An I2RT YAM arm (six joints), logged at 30 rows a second.
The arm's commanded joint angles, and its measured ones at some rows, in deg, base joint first. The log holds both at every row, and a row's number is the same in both.
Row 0, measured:
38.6 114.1 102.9 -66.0 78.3 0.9
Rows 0 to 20, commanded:
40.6 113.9 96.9 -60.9 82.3 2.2
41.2 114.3 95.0 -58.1 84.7 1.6
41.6 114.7 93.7 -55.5 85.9 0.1
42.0 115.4 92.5 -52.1 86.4 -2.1
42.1 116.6 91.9 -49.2 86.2 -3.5
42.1 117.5 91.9 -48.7 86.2 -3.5
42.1 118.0 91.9 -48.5 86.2 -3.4
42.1 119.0 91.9 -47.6 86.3 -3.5
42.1 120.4 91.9 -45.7 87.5 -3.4
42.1 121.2 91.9 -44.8 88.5 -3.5
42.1 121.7 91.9 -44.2 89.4 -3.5
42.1 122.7 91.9 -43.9 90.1 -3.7
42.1 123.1 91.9 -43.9 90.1 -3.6
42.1 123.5 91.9 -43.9 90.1 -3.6
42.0 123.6 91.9 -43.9 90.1 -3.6
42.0 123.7 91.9 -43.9 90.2 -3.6
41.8 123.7 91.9 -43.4 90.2 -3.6
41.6 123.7 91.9 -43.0 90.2 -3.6
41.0 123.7 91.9 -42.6 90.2 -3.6
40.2 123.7 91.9 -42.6 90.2 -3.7
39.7 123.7 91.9 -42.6 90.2 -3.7
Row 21, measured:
41.7 122.3 92.2 -42.9 89.7 -3.3
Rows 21 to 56, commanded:
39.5 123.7 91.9 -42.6 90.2 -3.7
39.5 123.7 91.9 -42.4 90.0 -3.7
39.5 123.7 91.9 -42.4 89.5 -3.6
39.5 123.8 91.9 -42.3 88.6 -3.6
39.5 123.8 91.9 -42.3 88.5 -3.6
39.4 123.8 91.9 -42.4 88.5 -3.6
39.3 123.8 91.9 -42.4 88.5 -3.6
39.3 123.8 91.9 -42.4 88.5 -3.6
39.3 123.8 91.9 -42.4 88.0 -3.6
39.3 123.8 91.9 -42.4 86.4 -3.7
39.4 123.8 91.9 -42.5 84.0 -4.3
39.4 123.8 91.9 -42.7 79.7 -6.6
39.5 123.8 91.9 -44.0 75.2 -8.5
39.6 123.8 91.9 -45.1 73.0 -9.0
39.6 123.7 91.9 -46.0 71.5 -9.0
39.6 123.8 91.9 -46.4 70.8 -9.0
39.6 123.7 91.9 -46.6 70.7 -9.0
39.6 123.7 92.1 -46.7 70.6 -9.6
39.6 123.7 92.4 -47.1 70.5 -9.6
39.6 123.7 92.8 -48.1 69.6 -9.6
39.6 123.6 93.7 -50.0 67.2 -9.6
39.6 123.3 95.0 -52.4 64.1 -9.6
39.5 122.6 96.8 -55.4 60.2 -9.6
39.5 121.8 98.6 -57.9 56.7 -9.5
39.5 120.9 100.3 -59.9 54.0 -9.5
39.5 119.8 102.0 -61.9 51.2 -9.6
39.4 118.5 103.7 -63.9 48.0 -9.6
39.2 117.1 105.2 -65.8 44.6 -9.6
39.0 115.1 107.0 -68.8 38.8 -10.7
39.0 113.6 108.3 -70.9 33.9 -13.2
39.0 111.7 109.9 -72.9 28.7 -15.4
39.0 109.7 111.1 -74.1 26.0 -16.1
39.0 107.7 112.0 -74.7 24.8 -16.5
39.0 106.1 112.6 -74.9 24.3 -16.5
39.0 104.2 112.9 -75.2 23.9 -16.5
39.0 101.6 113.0 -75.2 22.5 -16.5
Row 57, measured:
37.5 109.1 110.8 -74.7 34.5 -14.3
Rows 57 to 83, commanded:
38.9 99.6 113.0 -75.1 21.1 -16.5
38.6 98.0 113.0 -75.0 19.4 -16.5
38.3 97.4 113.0 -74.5 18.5 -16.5
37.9 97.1 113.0 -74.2 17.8 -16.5
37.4 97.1 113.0 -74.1 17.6 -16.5
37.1 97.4 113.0 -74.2 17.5 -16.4
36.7 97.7 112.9 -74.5 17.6 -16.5
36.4 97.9 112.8 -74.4 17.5 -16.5
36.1 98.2 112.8 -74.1 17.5 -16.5
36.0 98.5 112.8 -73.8 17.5 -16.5
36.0 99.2 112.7 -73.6 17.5 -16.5
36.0 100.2 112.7 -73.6 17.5 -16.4
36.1 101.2 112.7 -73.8 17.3 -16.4
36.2 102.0 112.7 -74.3 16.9 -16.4
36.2 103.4 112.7 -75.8 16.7 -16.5
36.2 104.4 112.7 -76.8 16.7 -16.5
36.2 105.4 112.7 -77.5 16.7 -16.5
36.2 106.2 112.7 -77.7 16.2 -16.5
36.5 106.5 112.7 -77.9 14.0 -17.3
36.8 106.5 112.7 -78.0 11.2 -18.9
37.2 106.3 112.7 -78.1 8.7 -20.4
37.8 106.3 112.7 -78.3 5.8 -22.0
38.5 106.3 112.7 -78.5 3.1 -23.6
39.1 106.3 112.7 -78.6 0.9 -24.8
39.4 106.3 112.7 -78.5 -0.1 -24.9
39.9 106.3 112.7 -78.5 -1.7 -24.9
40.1 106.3 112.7 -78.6 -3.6 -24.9
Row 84, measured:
38.9 106.7 112.6 -78.5 5.0 -22.2
